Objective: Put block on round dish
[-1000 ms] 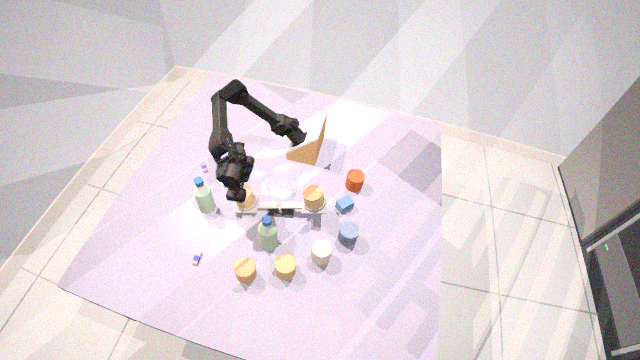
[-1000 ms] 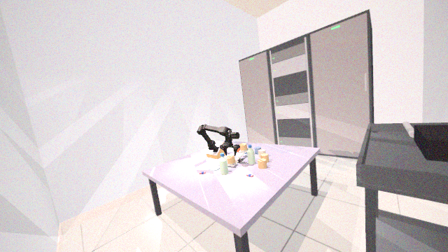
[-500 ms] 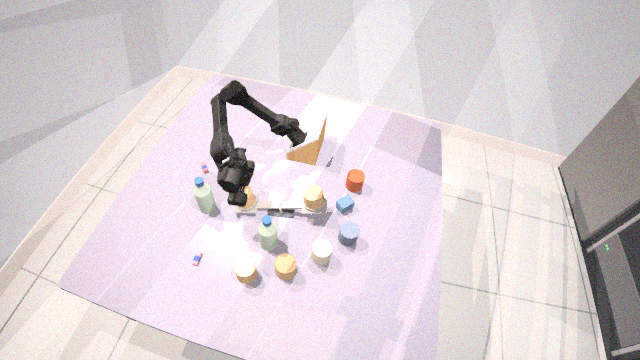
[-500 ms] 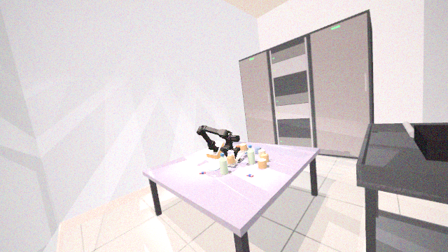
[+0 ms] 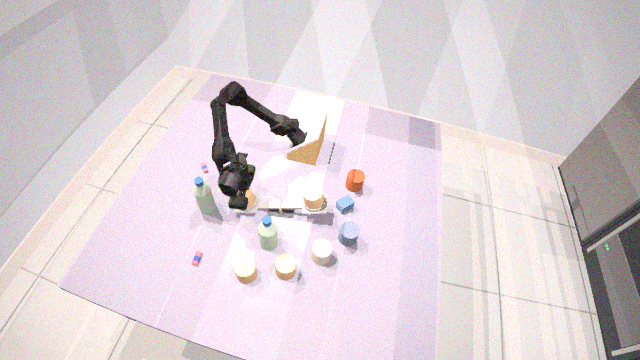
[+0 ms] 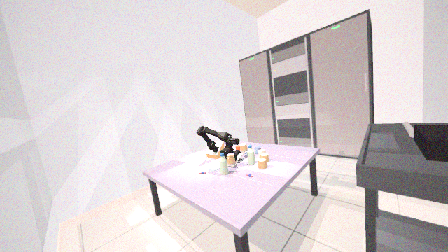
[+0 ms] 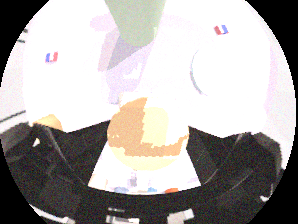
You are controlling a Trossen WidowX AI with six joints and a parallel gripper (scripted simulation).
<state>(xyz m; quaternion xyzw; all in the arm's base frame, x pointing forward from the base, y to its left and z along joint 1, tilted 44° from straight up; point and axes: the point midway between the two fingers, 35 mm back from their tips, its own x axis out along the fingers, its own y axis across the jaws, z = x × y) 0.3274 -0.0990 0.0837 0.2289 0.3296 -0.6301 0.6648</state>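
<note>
My gripper tip is 110 mm past the pale round dish, 120 mm to the left of it and 50 mm above it. Round my gripper tip: small balance (20 mm behind, 140 mm to the left, 30 mm below); blue cube (100 mm behind, 370 mm to the left, 30 mm below); pale green block (10 mm below).
</note>
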